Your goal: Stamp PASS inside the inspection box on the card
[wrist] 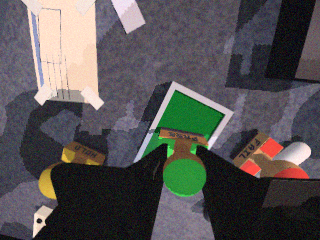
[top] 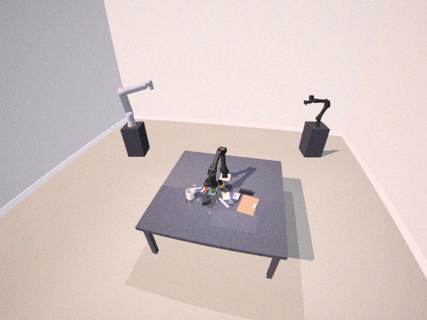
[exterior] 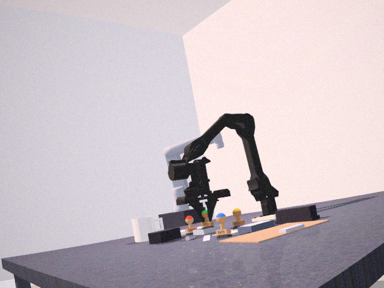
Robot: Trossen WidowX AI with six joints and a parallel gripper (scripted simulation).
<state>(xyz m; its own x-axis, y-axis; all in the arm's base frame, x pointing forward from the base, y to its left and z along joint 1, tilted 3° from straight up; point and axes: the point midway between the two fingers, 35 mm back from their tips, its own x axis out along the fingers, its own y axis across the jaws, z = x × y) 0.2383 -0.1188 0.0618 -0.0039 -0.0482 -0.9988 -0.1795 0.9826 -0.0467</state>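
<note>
Right now the green-knobbed PASS stamp is right at my gripper tip. The rest, counted from my gripper tip: green ink pad (3 cm below); red-knobbed stamp (8 cm to the right, 2 cm below); yellow-knobbed stamp (10 cm to the left, 5 cm behind, 2 cm below).
</note>
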